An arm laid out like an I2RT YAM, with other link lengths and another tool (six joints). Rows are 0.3 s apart.
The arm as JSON. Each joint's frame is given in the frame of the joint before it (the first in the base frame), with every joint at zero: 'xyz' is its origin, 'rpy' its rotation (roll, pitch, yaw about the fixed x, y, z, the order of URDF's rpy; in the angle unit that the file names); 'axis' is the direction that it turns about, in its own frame. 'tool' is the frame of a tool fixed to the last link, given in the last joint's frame.
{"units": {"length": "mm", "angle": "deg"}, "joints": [
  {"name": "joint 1", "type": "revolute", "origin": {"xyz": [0.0, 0.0, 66.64], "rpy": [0.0, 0.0, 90.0]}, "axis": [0.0, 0.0, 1.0]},
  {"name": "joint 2", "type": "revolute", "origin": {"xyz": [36.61, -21.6, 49.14], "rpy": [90.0, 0.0, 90.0]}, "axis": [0.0, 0.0, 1.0]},
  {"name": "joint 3", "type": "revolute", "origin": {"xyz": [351.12, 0.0, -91.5], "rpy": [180.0, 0.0, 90.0]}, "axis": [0.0, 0.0, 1.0]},
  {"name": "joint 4", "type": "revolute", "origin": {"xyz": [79.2, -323.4, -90.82], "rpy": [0.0, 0.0, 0.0]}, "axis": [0.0, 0.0, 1.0]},
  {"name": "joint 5", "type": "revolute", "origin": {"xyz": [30.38, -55.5, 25.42], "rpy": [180.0, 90.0, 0.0]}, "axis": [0.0, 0.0, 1.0]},
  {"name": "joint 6", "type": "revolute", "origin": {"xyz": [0.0, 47.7, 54.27], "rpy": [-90.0, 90.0, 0.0]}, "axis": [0.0, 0.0, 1.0]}
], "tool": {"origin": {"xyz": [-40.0, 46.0, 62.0], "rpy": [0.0, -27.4, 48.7]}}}
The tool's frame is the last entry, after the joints.
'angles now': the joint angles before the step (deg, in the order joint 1, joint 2, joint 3, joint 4, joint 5, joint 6). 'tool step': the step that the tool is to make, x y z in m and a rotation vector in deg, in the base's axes. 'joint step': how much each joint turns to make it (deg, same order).
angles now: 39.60, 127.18, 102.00, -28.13, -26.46, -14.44
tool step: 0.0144, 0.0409, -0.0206, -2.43, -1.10, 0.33
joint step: 2.54, 8.23, 10.56, -2.97, 3.37, 0.29
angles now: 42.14, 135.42, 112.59, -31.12, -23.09, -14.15
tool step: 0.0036, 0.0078, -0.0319, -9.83, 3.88, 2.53
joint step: 1.01, 9.22, 12.45, -14.18, 3.18, -3.92
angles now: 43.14, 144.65, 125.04, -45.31, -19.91, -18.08
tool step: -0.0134, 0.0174, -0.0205, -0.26, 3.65, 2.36
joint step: 1.40, 3.30, 2.99, -2.48, -2.53, 0.06
